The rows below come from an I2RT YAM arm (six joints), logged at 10 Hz.
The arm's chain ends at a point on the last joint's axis. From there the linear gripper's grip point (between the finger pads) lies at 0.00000 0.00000 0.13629 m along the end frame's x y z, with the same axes.
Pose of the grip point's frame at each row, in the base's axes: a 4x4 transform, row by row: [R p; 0 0 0 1], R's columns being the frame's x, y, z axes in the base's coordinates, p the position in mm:
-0.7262, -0.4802, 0.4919, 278.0; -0.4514, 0.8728, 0.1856, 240.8; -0.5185, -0.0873, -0.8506, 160.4; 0, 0, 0, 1
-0.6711, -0.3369, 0.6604, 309.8; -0.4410, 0.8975, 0.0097, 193.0; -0.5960, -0.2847, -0.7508, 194.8; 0, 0, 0, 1
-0.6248, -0.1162, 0.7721, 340.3; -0.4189, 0.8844, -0.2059, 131.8; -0.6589, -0.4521, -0.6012, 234.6; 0, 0, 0, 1
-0.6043, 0.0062, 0.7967, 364.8; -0.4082, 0.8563, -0.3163, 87.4; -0.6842, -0.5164, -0.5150, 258.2; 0, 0, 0, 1
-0.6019, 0.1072, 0.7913, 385.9; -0.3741, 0.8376, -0.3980, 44.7; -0.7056, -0.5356, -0.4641, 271.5; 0, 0, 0, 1
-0.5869, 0.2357, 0.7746, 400.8; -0.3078, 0.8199, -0.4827, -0.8; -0.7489, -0.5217, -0.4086, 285.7; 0, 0, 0, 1
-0.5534, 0.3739, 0.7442, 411.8; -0.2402, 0.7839, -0.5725, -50.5; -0.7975, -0.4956, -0.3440, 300.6; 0, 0, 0, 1
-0.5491, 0.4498, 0.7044, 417.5; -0.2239, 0.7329, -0.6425, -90.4; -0.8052, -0.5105, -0.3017, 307.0; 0, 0, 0, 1
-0.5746, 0.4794, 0.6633, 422.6; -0.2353, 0.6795, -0.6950, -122.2; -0.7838, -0.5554, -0.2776, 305.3; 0, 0, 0, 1
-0.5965, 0.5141, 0.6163, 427.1; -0.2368, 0.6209, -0.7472, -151.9; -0.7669, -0.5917, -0.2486, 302.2; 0, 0, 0, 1
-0.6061, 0.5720, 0.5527, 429.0; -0.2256, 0.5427, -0.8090, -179.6; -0.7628, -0.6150, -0.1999, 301.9; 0, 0, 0, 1
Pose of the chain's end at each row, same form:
-0.7262, -0.4802, 0.4919, 211.0; -0.4514, 0.8728, 0.1856, 215.5; -0.5185, -0.0873, -0.8506, 276.3; 0, 0, 0, 1
-0.6711, -0.3369, 0.6604, 219.8; -0.4410, 0.8975, 0.0097, 191.7; -0.5960, -0.2847, -0.7508, 297.1; 0, 0, 0, 1
-0.6248, -0.1162, 0.7721, 235.1; -0.4189, 0.8844, -0.2059, 159.9; -0.6589, -0.4521, -0.6012, 316.5; 0, 0, 0, 1
-0.6043, 0.0062, 0.7967, 256.2; -0.4082, 0.8563, -0.3163, 130.5; -0.6842, -0.5164, -0.5150, 328.4; 0, 0, 0, 1
-0.6019, 0.1072, 0.7913, 278.1; -0.3741, 0.8376, -0.3980, 98.9; -0.7056, -0.5356, -0.4641, 334.8; 0, 0, 0, 1
-0.5869, 0.2357, 0.7746, 295.2; -0.3078, 0.8199, -0.4827, 65.0; -0.7489, -0.5217, -0.4086, 341.4; 0, 0, 0, 1
-0.5534, 0.3739, 0.7442, 310.4; -0.2402, 0.7839, -0.5725, 27.5; -0.7975, -0.4956, -0.3440, 347.5; 0, 0, 0, 1
-0.5491, 0.4498, 0.7044, 321.5; -0.2239, 0.7329, -0.6425, -2.8; -0.8052, -0.5105, -0.3017, 348.1; 0, 0, 0, 1
-0.5746, 0.4794, 0.6633, 332.2; -0.2353, 0.6795, -0.6950, -27.5; -0.7838, -0.5554, -0.2776, 343.1; 0, 0, 0, 1
-0.5965, 0.5141, 0.6163, 343.1; -0.2368, 0.6209, -0.7472, -50.1; -0.7669, -0.5917, -0.2486, 336.1; 0, 0, 0, 1
-0.6061, 0.5720, 0.5527, 353.7; -0.2256, 0.5427, -0.8090, -69.3; -0.7628, -0.6150, -0.1999, 329.1; 0, 0, 0, 1

